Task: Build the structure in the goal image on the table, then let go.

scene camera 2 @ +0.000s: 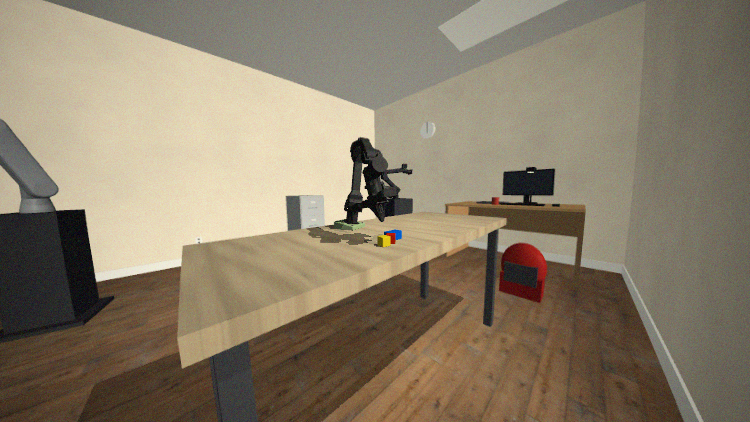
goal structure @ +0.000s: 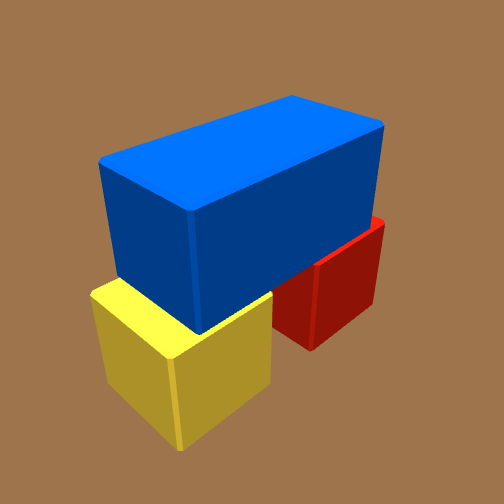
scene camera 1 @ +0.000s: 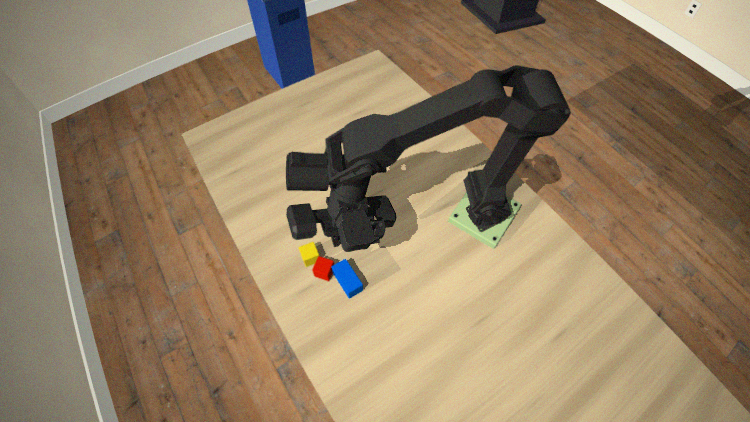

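Seen in the pictures: gripper, fingertip midpoint: (scene camera 2: 382,221) (scene camera 1: 335,244); arm's base, link origin: (scene camera 2: 351,222) (scene camera 1: 485,214).
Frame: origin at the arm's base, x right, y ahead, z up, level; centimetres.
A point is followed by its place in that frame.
Observation:
A yellow cube (scene camera 1: 308,254) @[x 6.2, y 38.0, z 0.6 cm] (scene camera 2: 383,240) @[x 8.3, y 39.3, z -0.4 cm], a red cube (scene camera 1: 323,268) @[x 2.1, y 36.3, z 0.6 cm] (scene camera 2: 391,238) @[x 3.6, y 37.7, z -0.7 cm] and a longer blue block (scene camera 1: 347,278) @[x -1.7, y 32.8, z 0.6 cm] (scene camera 2: 396,234) @[x -1.6, y 34.1, z -0.6 cm] lie on the wooden table in a bent row. The red cube is in the middle, with the yellow cube and the blue block close at its two sides; whether they touch is hard to tell. My gripper (scene camera 2: 381,219) @[x 3.9, y 32.8, z 4.7 cm] is shut and empty. It hangs above the table, clear of the blocks, on the side towards the arm's base. In scene camera 1 its fingertips are hidden under the wrist.
The arm's green base plate (scene camera 1: 494,239) @[x -6.0, y 1.4, z -0.4 cm] (scene camera 2: 341,225) @[x 6.3, y 1.5, z -0.7 cm] is fixed at the table's far long edge in scene camera 2. The blocks lie near the table's (scene camera 1: 472,325) @[x -19.3, y 14.4, z -2.7 cm] (scene camera 2: 272,267) @[x 41.8, y 37.8, z -2.7 cm] opposite long edge. A blue cabinet (scene camera 1: 285,47) stands on the floor beyond the table's end.

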